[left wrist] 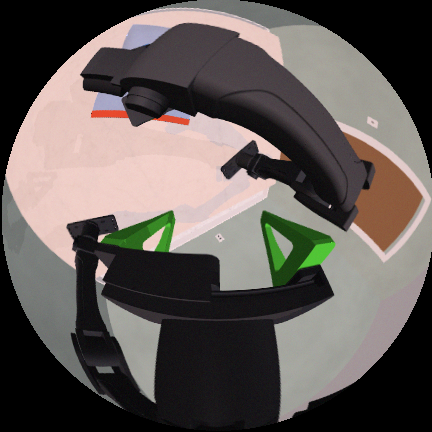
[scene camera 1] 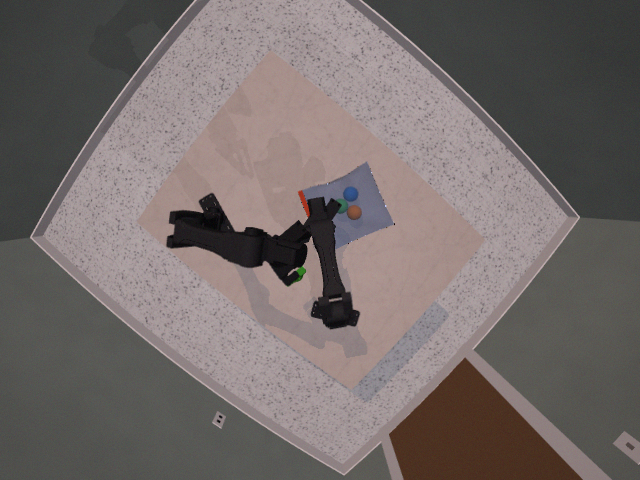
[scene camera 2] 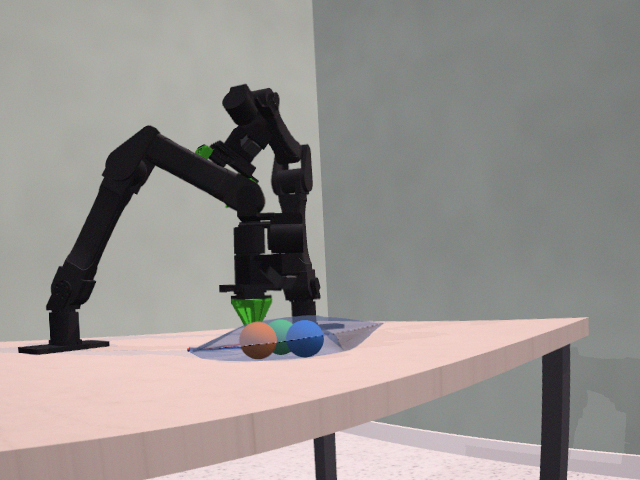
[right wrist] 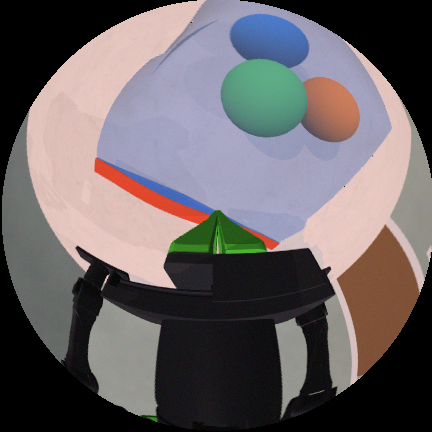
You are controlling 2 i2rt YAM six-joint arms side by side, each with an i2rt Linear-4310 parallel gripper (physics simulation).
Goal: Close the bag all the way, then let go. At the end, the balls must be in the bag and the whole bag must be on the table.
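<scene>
A translucent blue bag lies on the table. A blue ball, a green ball and an orange ball are inside it, close together. A red strip edges its mouth, with a blue strip showing beside it. My right gripper is shut and empty, pointing down over the strips; contact is unclear. My left gripper is open and empty, raised away from the bag.
The right arm crosses above the bag's mouth side and hides part of it in scene camera 1. The left arm stands close beside it. The table extends around the bag. Both arm bases stand on the table.
</scene>
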